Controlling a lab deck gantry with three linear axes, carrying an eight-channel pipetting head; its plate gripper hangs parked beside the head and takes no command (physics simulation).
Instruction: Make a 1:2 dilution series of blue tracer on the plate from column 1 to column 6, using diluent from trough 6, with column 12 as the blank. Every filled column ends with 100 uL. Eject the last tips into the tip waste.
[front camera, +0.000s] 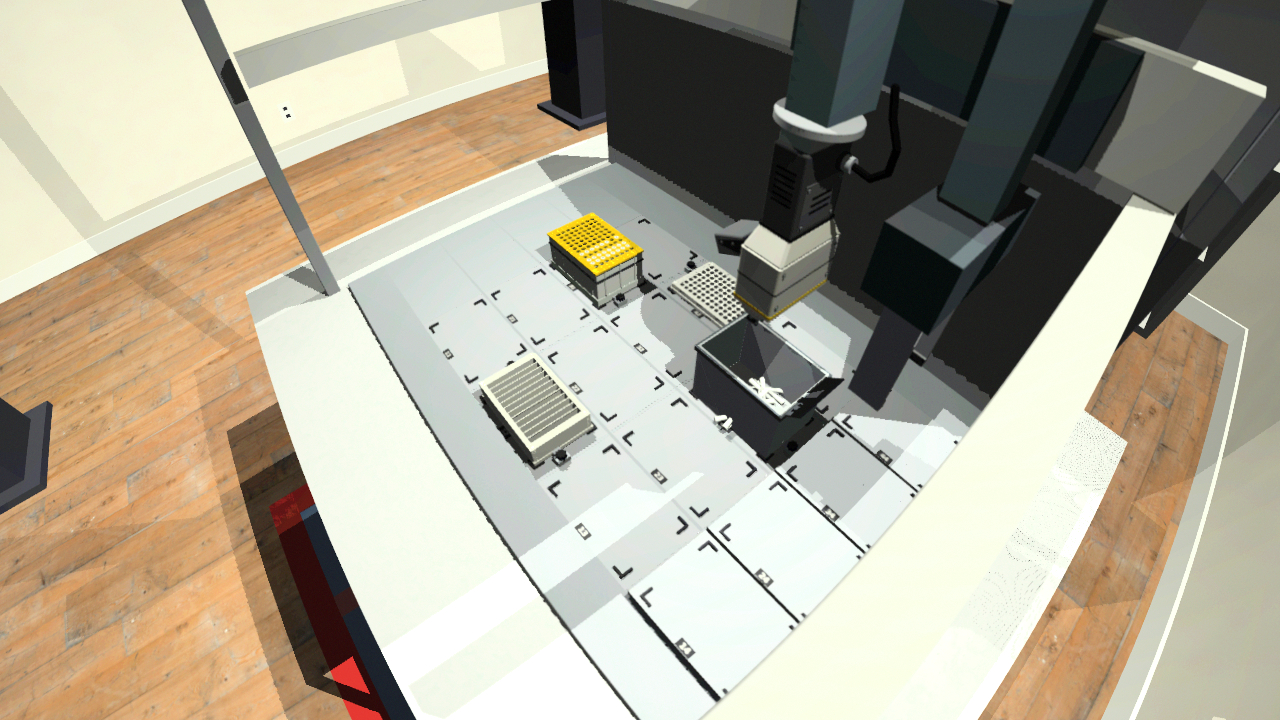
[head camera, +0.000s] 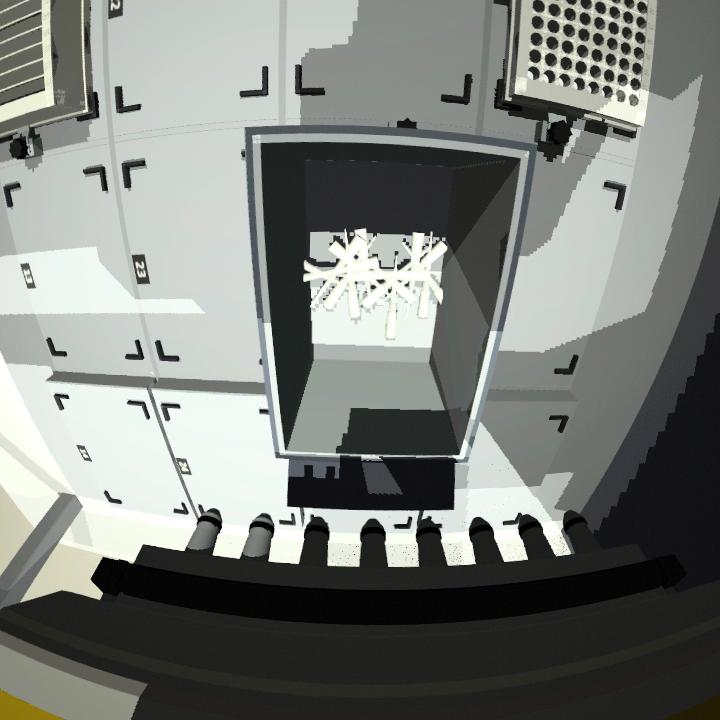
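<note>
The pipetting head (front camera: 783, 268) (head camera: 389, 594) is above the back of the deck, by the tip waste. Its eight nozzles show bare in the head view, with no tips. The tip waste (front camera: 735, 394) (head camera: 253, 228) is an open dark bin with loose white tips (front camera: 766, 389) (head camera: 390, 275) inside. The plate (front camera: 682, 284) (head camera: 577, 102) is partly hidden by the head in the front view; the wells showing in the head view look dark, without visible blue. The ribbed trough block (front camera: 490, 394) (head camera: 67, 60) stands front left. The parked plate gripper (front camera: 895, 374) hangs beside the head, open and empty.
A yellow-topped tip rack (front camera: 617, 266) stands at the back left of the deck, with dark holes and a brighter patch. A small white piece (front camera: 723, 421) lies on the deck beside the bin. Numbered slots with black corner brackets cover the deck. A dark panel (front camera: 689, 134) rises behind.
</note>
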